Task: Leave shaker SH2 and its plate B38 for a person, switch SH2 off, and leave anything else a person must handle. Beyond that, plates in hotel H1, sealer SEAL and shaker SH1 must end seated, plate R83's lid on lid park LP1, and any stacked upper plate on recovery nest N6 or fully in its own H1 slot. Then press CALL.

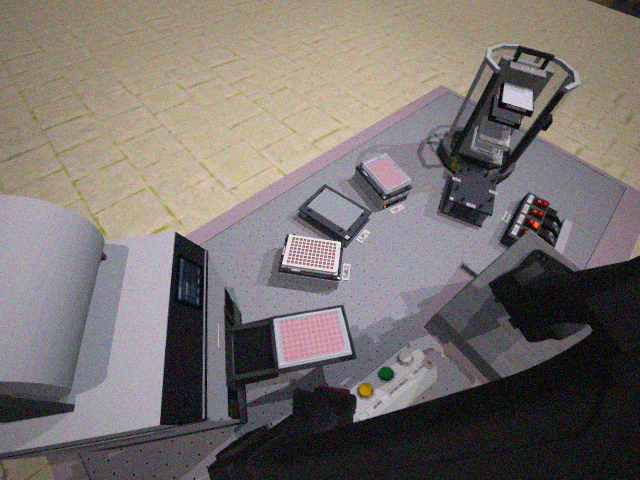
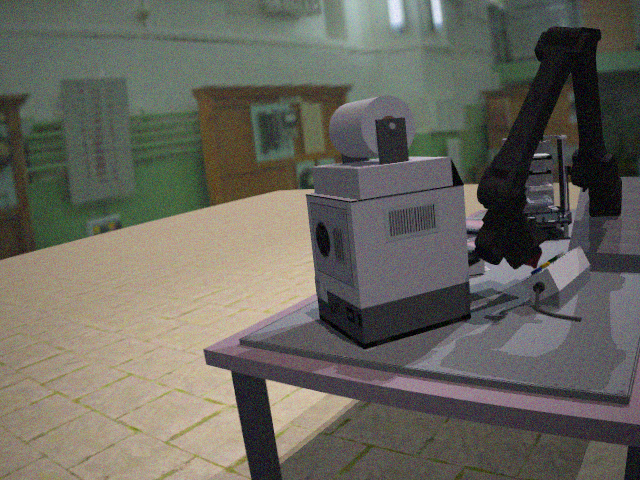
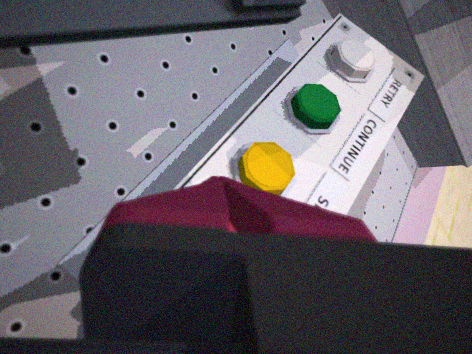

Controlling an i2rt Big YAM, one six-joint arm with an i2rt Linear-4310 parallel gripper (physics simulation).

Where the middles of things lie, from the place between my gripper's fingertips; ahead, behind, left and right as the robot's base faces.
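My hand, measured from the green CONTINUE button (image 3: pixel 314 105), is 2 cm past it, 8 cm to the left of it and 1 cm above it.
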